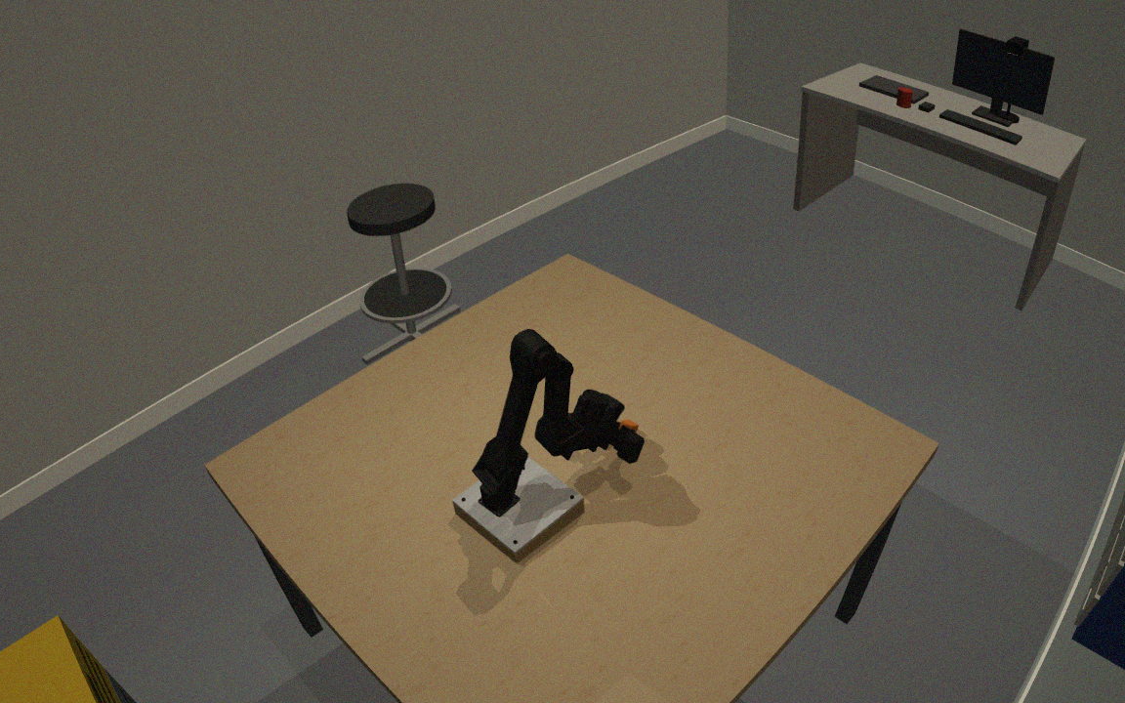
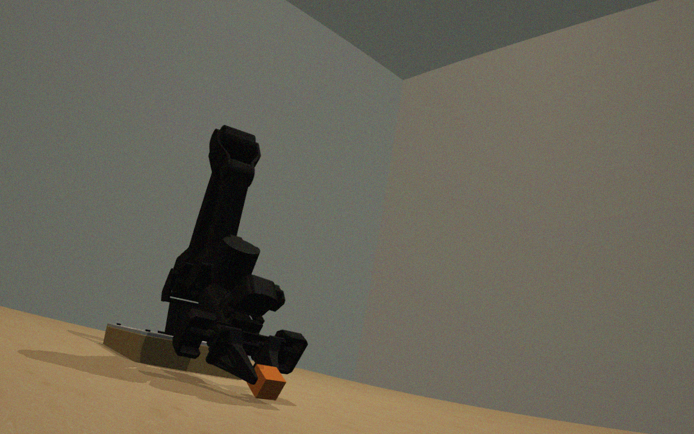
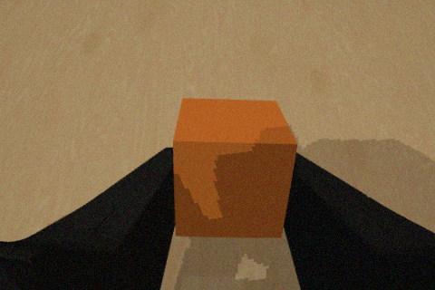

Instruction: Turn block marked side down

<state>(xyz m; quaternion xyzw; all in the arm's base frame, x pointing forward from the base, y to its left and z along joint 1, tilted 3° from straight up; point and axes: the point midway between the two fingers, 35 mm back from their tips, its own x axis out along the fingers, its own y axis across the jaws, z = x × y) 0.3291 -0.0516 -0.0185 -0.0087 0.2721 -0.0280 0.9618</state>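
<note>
Right now the orange block is 10 mm below my gripper tip.
</note>
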